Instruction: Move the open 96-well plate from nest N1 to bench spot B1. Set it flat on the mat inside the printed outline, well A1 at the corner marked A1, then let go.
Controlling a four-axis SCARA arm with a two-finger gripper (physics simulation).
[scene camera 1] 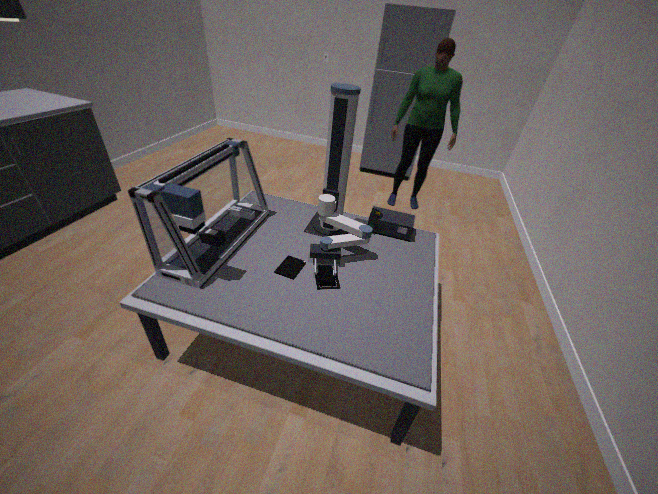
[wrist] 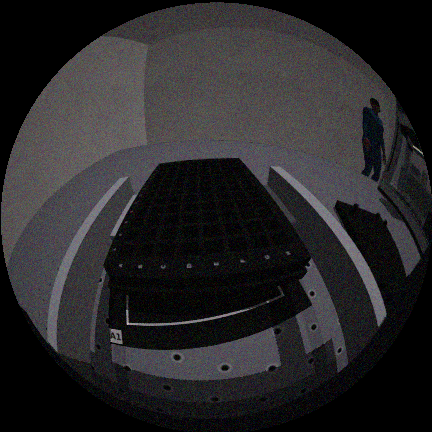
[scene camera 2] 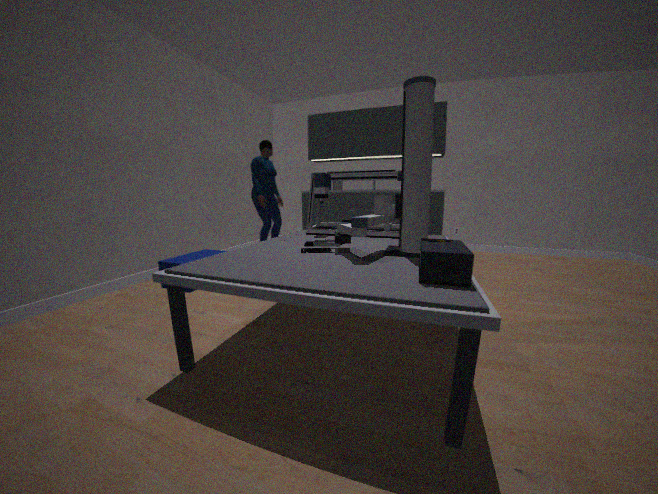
My gripper holds a black well plate, which touches nothing else. I also see a grey nest frame.
